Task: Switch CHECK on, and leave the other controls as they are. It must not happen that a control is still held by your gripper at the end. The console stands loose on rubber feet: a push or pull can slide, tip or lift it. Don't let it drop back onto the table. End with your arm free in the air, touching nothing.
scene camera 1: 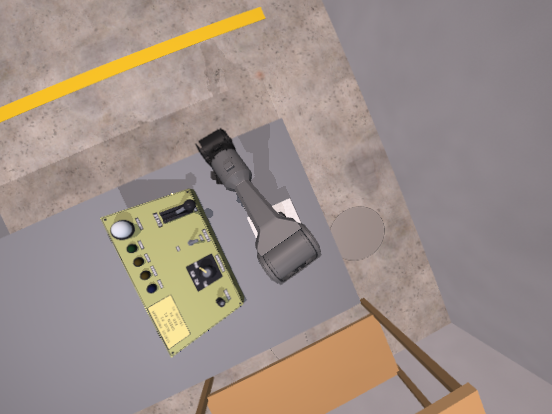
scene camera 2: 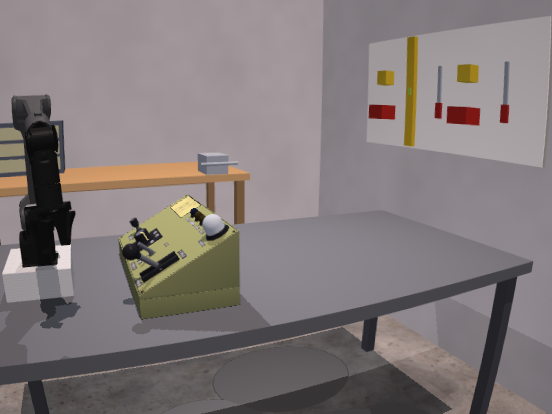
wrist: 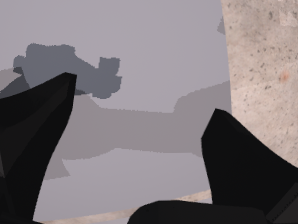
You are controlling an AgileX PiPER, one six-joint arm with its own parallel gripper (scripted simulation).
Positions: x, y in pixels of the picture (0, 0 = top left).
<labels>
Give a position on an olive console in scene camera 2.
200, 250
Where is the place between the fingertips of the gripper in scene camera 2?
57, 249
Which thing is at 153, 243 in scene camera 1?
An olive console.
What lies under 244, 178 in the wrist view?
The gripper.
</labels>
